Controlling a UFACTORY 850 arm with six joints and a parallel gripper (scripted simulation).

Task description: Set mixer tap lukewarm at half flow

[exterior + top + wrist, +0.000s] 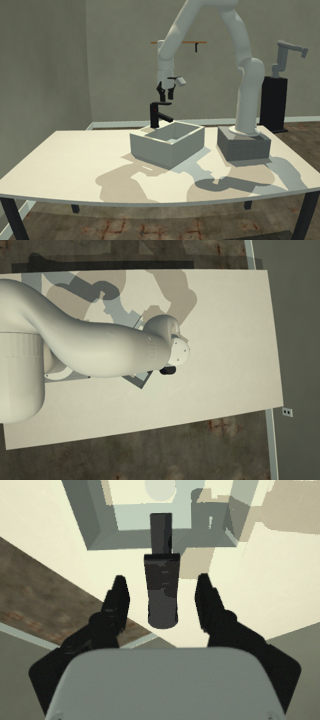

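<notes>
Right now my hand is 2 cm short of the lever, 3 cm to the left of it and 4 cm above it. From my hand the other things lie so: grey sink basin (2 cm behind, 2 cm to the left, 27 cm below); then black mixer tap (4 cm ahead, 5 cm to the right, 8 cm below).
</notes>
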